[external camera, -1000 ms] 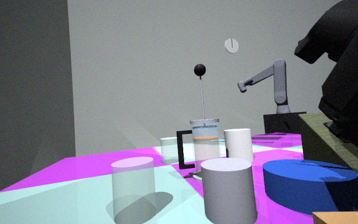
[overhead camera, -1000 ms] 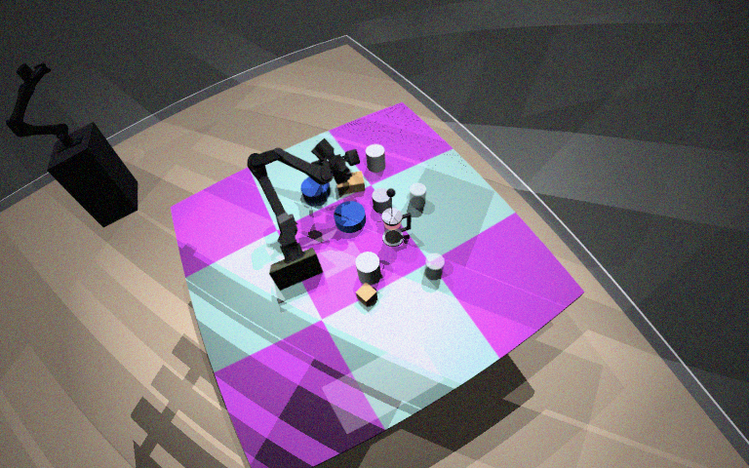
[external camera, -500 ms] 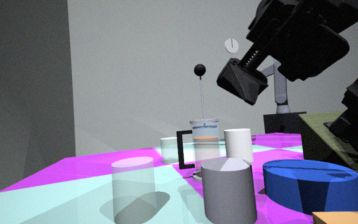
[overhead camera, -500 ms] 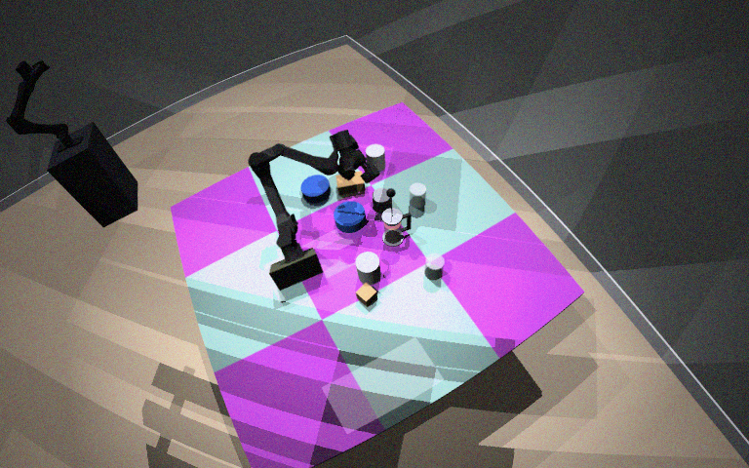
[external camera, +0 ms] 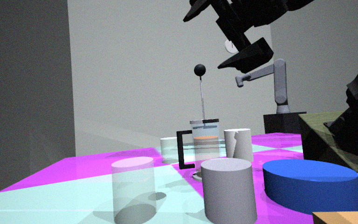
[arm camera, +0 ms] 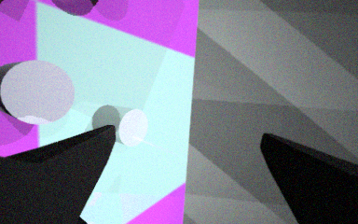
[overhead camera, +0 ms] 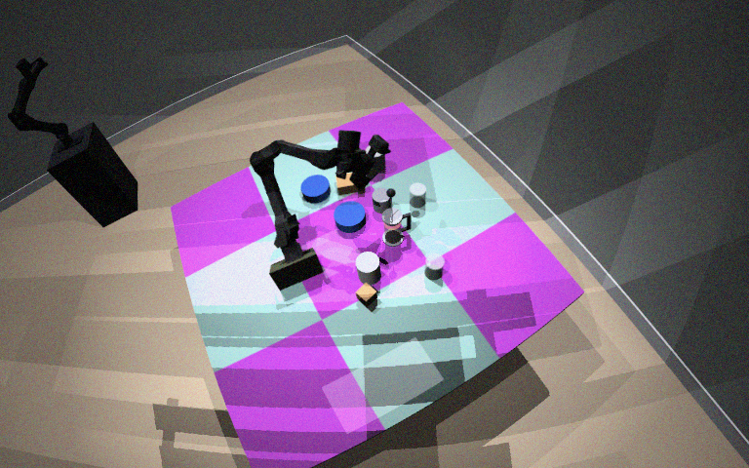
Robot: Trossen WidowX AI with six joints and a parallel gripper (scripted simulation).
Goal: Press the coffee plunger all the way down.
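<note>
Now: gripper tip 3 cm past the glass coffee press, 14 cm to the left of it and 13 cm above it. Also, from my gripper tip: small brown block: 24 cm behind, 32 cm to the right, 23 cm below.
</note>
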